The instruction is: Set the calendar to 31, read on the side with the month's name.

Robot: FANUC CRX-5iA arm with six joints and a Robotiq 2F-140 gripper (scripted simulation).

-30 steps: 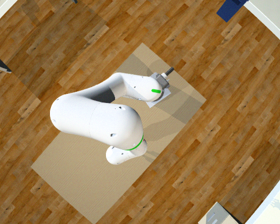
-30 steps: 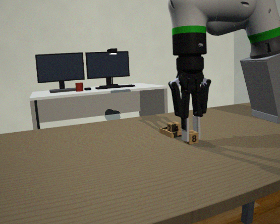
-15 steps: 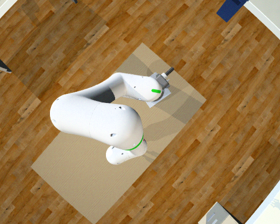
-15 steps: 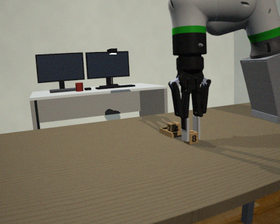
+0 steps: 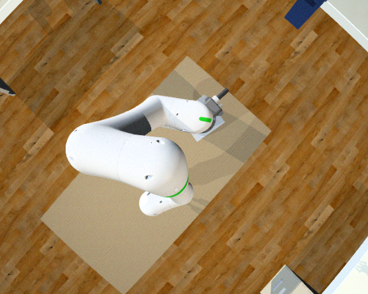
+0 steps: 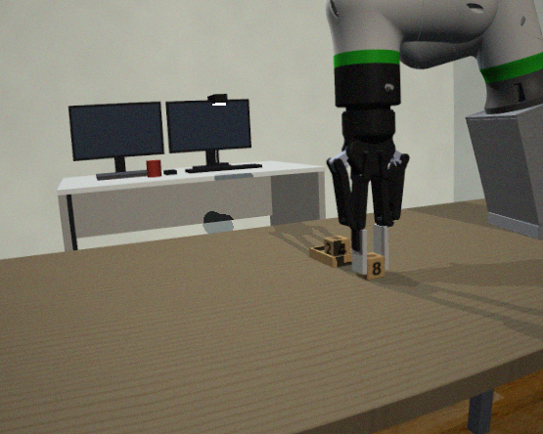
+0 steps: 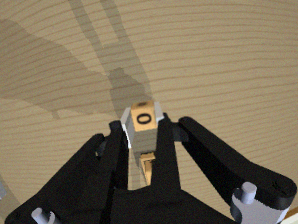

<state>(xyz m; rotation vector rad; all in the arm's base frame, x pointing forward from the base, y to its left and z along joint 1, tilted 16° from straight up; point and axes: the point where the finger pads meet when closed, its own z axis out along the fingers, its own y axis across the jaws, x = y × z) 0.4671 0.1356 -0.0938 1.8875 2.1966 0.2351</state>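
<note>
Now: hand 3 cm above the wooden number cube. Round my hand: small wooden tray (11 cm to the right, 3 cm below, 2 cm ahead).
</note>
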